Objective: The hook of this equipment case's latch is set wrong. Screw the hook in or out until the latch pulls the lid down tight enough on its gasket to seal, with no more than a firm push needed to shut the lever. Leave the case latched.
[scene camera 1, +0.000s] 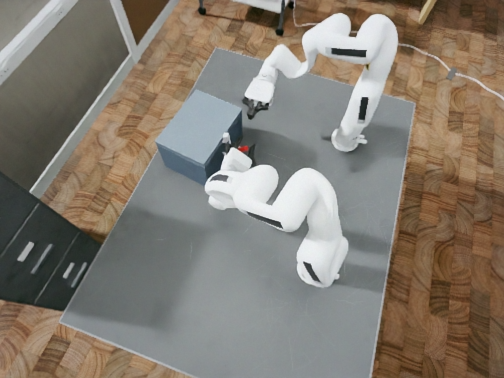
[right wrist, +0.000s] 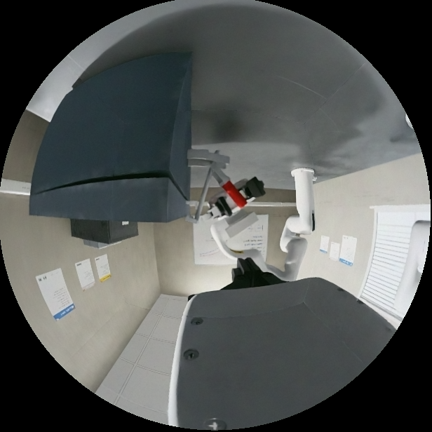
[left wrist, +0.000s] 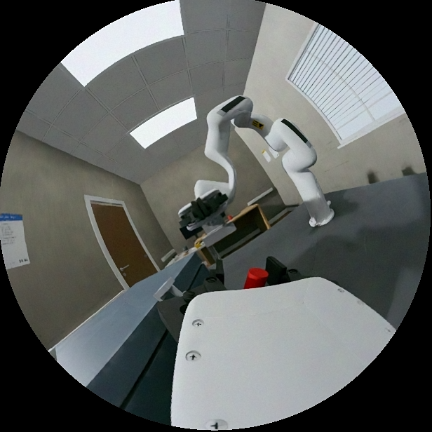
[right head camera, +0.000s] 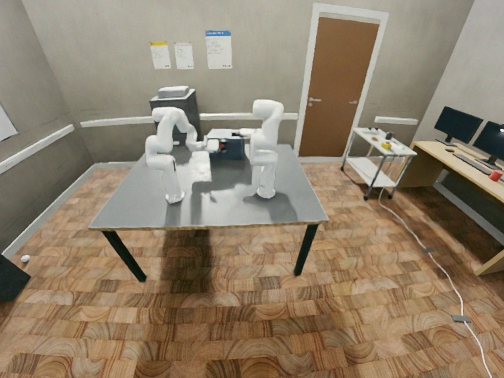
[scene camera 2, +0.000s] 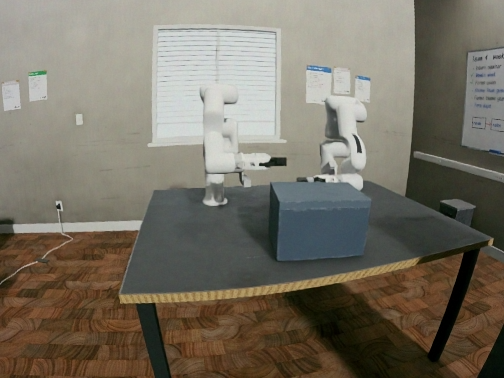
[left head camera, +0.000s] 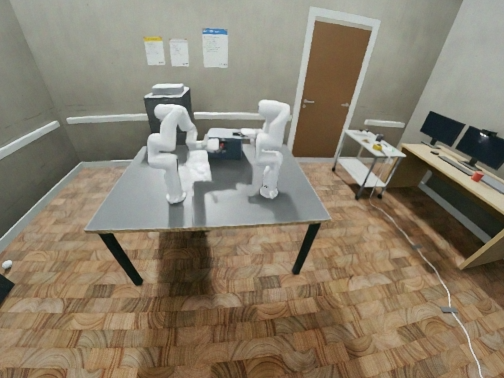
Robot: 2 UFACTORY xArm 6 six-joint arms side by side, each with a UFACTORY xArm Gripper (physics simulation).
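Pixels of known places: left gripper, fingertip midpoint: [scene camera 1: 247, 140] [right head camera: 226, 145] [left head camera: 227, 145]; right gripper, fingertip midpoint: [scene camera 1: 249, 117] [right head camera: 231, 134] [scene camera 2: 286, 161] [left head camera: 232, 133]; left arm's base at its link origin: [right head camera: 175, 196] [left head camera: 176, 196]; right arm's base at its link origin: [scene camera 1: 344, 140] [right head camera: 266, 192] [scene camera 2: 215, 201] [left head camera: 268, 192].
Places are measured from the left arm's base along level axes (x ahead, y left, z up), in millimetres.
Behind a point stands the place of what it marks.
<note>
The blue-grey case [left head camera: 233, 150] {z 96, x 453, y -436 mm} [scene camera 1: 200, 122] {z 207, x 578, y -387 mm} [scene camera 2: 320, 227] {z 120, x 682, y -417 mm} [right wrist: 120, 130] stands on the table with its lid down and a dark seam below the lid. The latch's grey link [right wrist: 202, 192] runs between the lever mount and the lid side; whether the hook is seated, I cannot tell. The lever's red grip [scene camera 1: 243, 149] {z 188, x 382, y -328 mm} [left wrist: 256, 278] [right wrist: 234, 194] stands out from the case. My left gripper [scene camera 1: 241, 148] {z 180, x 379, y -377 mm} [left wrist: 244, 269] is open, its fingers on either side of the red grip. My right gripper [scene camera 1: 251, 114] {z 272, x 385, y -420 mm} [scene camera 2: 282, 161] {z 272, x 385, y -420 mm} [right wrist: 242, 268] is shut and empty, above and beside the case.
The grey table [left head camera: 225, 210] {z 0, x -172, y -317 mm} [scene camera 1: 210, 290] {z 0, x 357, y 189 mm} carries both arms and the case. A dark cabinet [left head camera: 150, 112] stands behind the table. A trolley [left head camera: 372, 145] and a desk [left head camera: 450, 170] with monitors stand off to the right in the left head camera.
</note>
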